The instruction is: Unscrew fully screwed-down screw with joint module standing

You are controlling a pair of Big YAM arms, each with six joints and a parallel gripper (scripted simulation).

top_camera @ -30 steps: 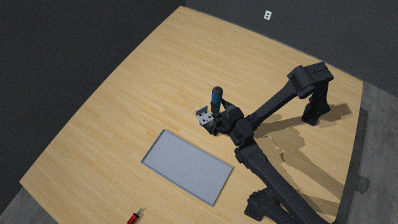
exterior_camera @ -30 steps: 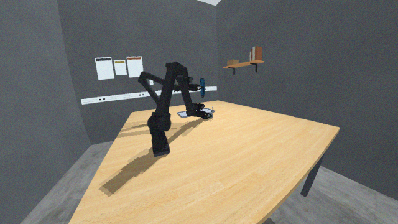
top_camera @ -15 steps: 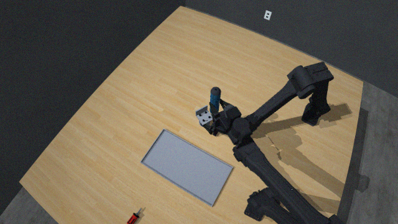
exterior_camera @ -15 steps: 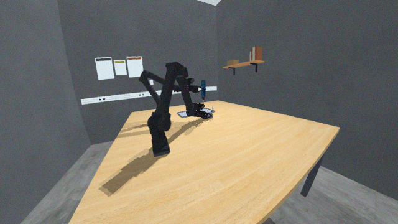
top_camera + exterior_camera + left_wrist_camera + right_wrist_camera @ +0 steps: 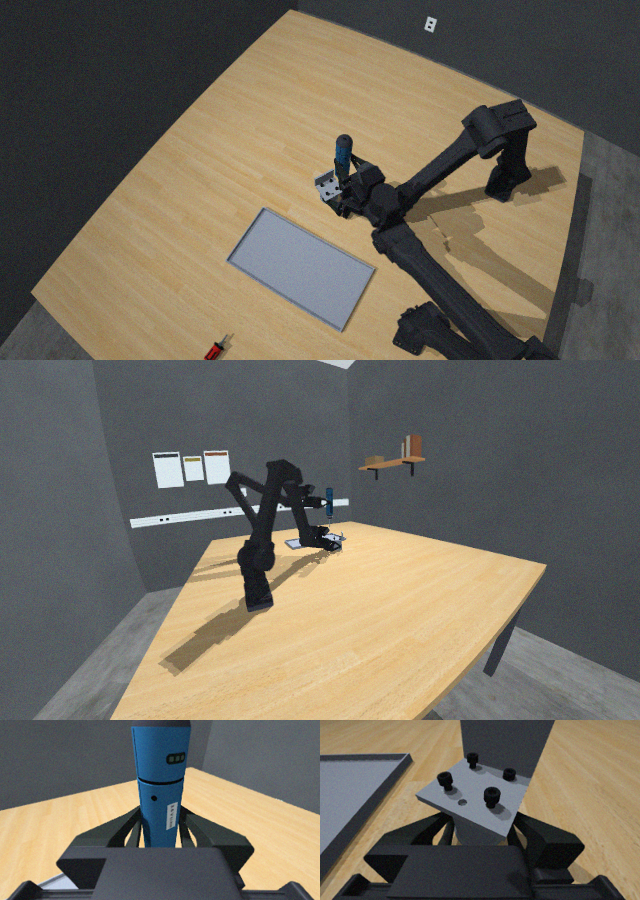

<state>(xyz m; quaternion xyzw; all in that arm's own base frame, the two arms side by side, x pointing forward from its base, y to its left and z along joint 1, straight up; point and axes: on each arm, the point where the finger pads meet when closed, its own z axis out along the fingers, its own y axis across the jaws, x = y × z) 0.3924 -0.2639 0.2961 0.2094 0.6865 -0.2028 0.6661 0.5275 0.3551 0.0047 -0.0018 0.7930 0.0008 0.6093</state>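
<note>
Right now the joint module is 10 mm above my right hand. Also, from my right hand: grey bracket: 50 mm above; grey tray: 80 mm behind, 250 mm to the left, 20 mm below.
</note>
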